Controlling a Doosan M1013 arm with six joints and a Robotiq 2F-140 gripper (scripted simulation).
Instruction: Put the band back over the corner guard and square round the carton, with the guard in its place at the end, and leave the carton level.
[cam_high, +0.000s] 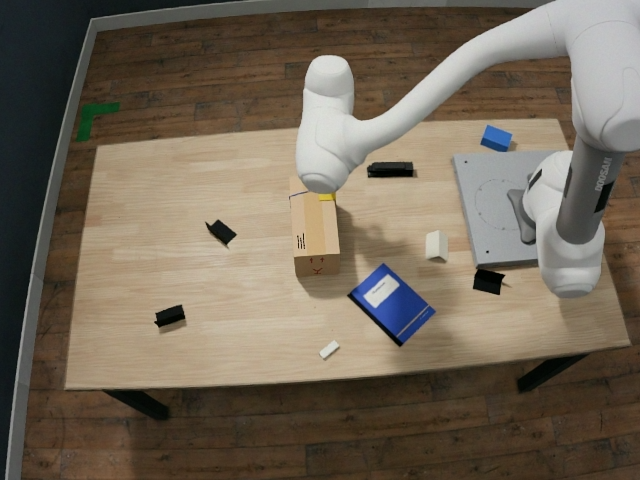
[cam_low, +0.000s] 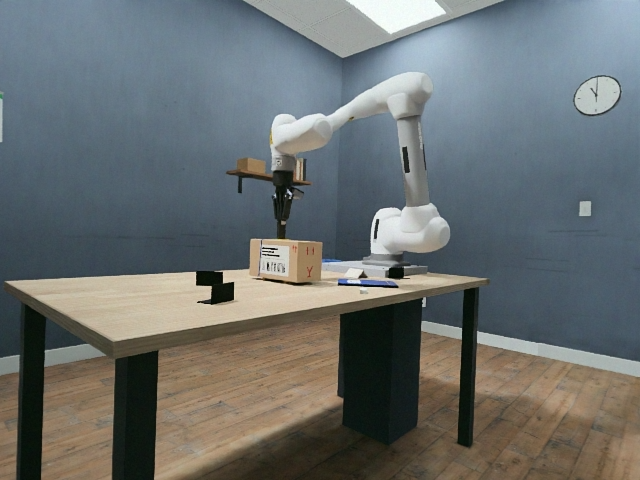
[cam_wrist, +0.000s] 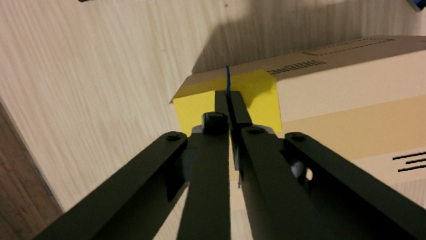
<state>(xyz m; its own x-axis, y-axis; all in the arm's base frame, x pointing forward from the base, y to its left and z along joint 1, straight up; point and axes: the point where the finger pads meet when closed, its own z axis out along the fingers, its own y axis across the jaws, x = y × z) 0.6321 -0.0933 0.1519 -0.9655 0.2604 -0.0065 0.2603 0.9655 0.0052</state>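
The yellow corner guard is 5 cm below my hand. From my hand the other things lie so: brown carton 5 cm ahead, 8 cm to the left, 10 cm below; blue cube 58 cm behind, 21 cm to the right, 16 cm below; white piece 5 cm ahead, 41 cm to the left, 18 cm below.
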